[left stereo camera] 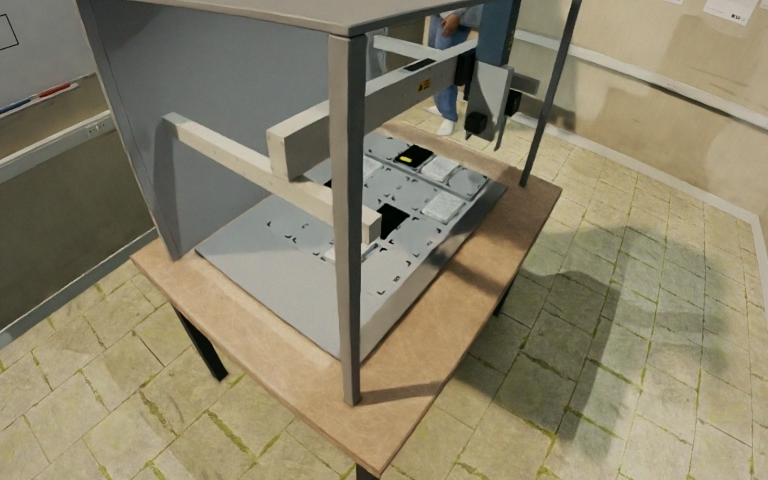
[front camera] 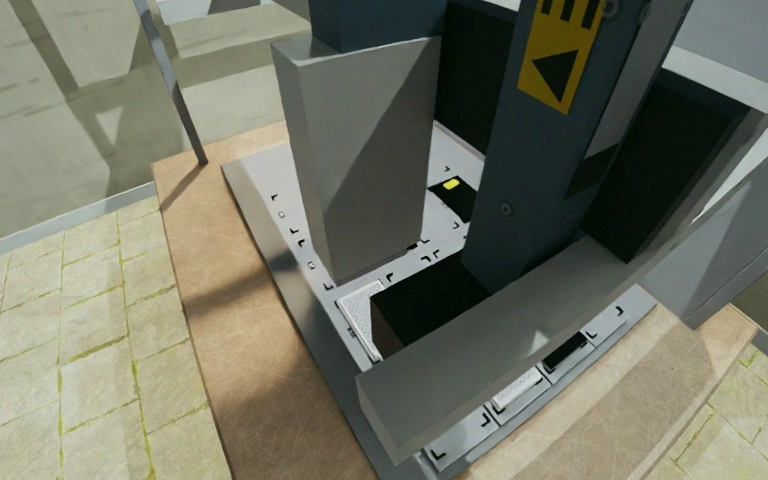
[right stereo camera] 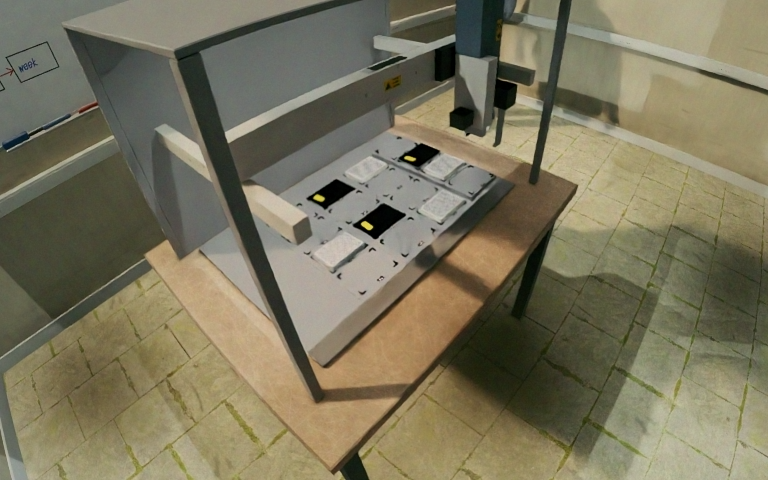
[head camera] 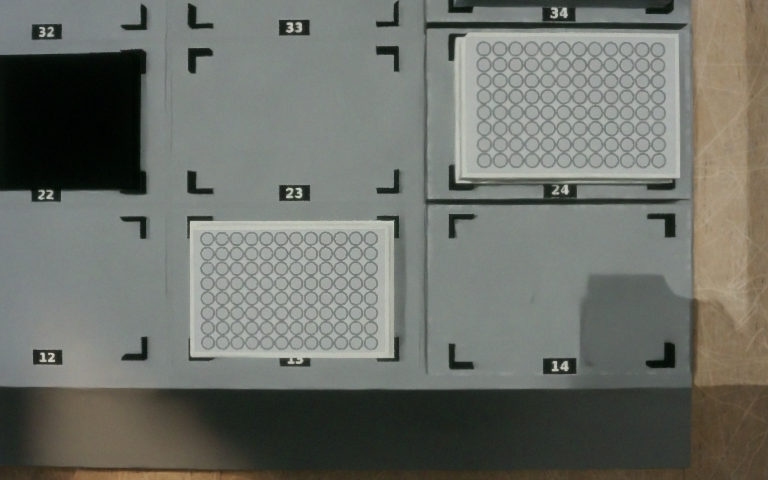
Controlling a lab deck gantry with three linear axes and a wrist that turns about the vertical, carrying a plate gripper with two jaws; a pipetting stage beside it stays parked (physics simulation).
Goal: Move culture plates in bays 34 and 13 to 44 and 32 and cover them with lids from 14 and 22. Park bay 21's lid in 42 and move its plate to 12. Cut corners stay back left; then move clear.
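Frame: origin at the robot's base, x ahead, y left, z up, level; metres.
Seen in the pictures: gripper, fingertip midpoint: (left stereo camera: 481,143) (right stereo camera: 482,139); robot's base, link origin: (left stereo camera: 381,293) (front camera: 273,197) (right stereo camera: 362,293).
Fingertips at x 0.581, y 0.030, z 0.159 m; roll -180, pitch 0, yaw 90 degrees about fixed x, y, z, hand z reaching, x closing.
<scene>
Offsets run from my fingertips to a thing's top centre. "spot": to the spot under its first point.
My gripper (right stereo camera: 497,135) hangs empty, high over the front right of the deck; one bare finger shows and the other is hidden behind the pipetting stage. White plates sit in bay 13 @(spot: 0.187 m back, 0.015 m left, 0.145 m down) (head camera: 291,288) (right stereo camera: 441,205) and bay 21 @(spot: 0.522 m back, 0.112 m left, 0.145 m down) (right stereo camera: 339,250). Black pieces with yellow labels lie in bay 22 @(spot: 0.331 m back, 0.119 m left, 0.151 m down) (head camera: 67,121) (right stereo camera: 385,217), bay 34 @(spot: 0.041 m back, 0.209 m left, 0.128 m down) (left stereo camera: 416,158) (right stereo camera: 424,151) and bay 42 @(spot: 0.344 m back, 0.319 m left, 0.151 m down) (front camera: 458,200) (right stereo camera: 336,192). Bays 12 and 14 hold no plate or lid in the head view; bay 44 holds none in the right stereo view.
Other white plates stand in bay 24 @(spot: 0.025 m back, 0.118 m left, 0.130 m down) (head camera: 572,107) (right stereo camera: 444,167) and bay 43 @(spot: 0.186 m back, 0.324 m left, 0.145 m down) (right stereo camera: 368,168). The parked pipetting stage (front camera: 362,158) (right stereo camera: 474,96) hangs beside my gripper. The gantry beam (right stereo camera: 317,104) crosses behind, and frame posts @(spot: 0.852 m back, 0.152 m right, 0.339 m up) (left stereo camera: 346,215) (right stereo camera: 243,226) rise at the deck's corners.
</scene>
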